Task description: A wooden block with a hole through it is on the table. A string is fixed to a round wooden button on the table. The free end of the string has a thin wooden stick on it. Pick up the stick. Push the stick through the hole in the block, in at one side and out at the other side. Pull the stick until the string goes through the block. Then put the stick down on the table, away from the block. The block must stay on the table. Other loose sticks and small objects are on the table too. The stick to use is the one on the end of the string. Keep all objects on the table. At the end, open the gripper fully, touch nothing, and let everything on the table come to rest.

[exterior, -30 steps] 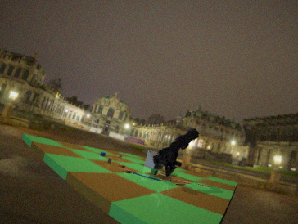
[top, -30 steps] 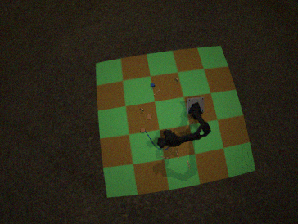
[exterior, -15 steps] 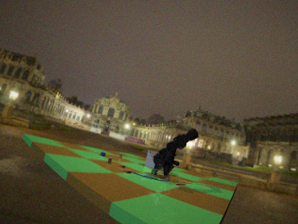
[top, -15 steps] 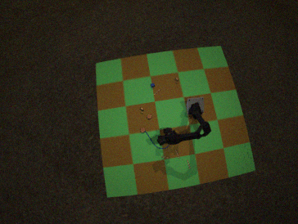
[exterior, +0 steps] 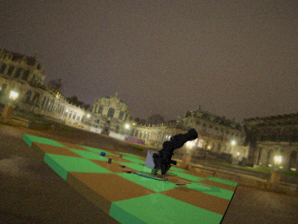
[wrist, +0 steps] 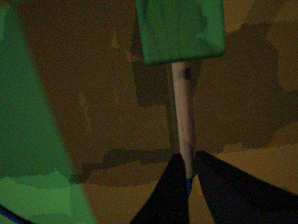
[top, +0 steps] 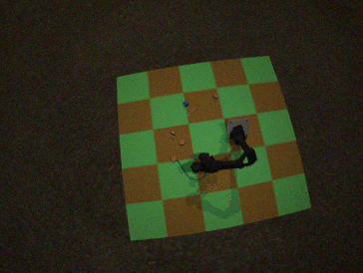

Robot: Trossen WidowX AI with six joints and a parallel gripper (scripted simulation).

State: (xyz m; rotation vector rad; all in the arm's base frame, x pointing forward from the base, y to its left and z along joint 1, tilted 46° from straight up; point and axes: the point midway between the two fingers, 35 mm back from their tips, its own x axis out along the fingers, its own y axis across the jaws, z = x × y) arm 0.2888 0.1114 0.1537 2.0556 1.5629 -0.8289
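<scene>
My gripper tip is now 10 mm to the left of the thin wooden stick. The rest, counted from my gripper tip: blue object 510 mm to the right; then round wooden button 190 mm ahead, 140 mm to the right, 10 mm below; then green block 60 mm to the right, 10 mm behind.
</scene>
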